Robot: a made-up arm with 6 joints. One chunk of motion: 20 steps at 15 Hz.
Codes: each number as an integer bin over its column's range. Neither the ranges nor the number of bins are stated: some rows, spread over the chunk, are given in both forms.
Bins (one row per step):
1: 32 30 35 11 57 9
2: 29 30 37 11 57 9
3: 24 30 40 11 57 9
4: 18 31 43 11 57 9
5: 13 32 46 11 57 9
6: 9 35 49 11 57 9
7: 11 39 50 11 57 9
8: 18 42 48 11 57 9
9: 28 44 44 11 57 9
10: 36 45 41 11 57 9
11: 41 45 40 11 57 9
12: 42 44 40 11 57 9
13: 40 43 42 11 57 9
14: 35 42 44 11 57 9
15: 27 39 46 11 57 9
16: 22 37 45 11 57 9
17: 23 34 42 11 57 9
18: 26 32 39 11 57 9
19: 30 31 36 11 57 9
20: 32 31 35 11 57 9
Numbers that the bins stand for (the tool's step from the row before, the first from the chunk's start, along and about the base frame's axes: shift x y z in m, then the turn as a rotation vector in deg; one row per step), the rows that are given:
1: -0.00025 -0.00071 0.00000 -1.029 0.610 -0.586
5: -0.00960 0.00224 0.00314 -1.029 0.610 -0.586
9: -0.00222 0.01995 0.00257 -1.029 0.610 -0.586
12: 0.00467 0.01995 0.00143 -1.029 0.610 -0.586
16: -0.00517 0.00962 0.00286 -1.029 0.610 -0.586
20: -0.00025 0.00076 0.00000 -1.029 0.610 -0.586
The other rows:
2: -0.00173 -0.00071 0.00057 -1.029 0.610 -0.586
3: -0.00419 -0.00071 0.00143 -1.029 0.610 -0.586
4: -0.00714 0.00076 0.00229 -1.029 0.610 -0.586
6: -0.01157 0.00667 0.00400 -1.029 0.610 -0.586
7: -0.01059 0.01257 0.00429 -1.029 0.610 -0.586
8: -0.00714 0.01700 0.00371 -1.029 0.610 -0.586
10: 0.00171 0.02143 0.00171 -1.029 0.610 -0.586
11: 0.00417 0.02143 0.00143 -1.029 0.610 -0.586
13: 0.00368 0.01848 0.00200 -1.029 0.610 -0.586
14: 0.00122 0.01700 0.00257 -1.029 0.610 -0.586
15: -0.00271 0.01257 0.00314 -1.029 0.610 -0.586
17: -0.00468 0.00519 0.00200 -1.029 0.610 -0.586
18: -0.00321 0.00224 0.00114 -1.029 0.610 -0.586
19: -0.00124 0.00076 0.00029 -1.029 0.610 -0.586

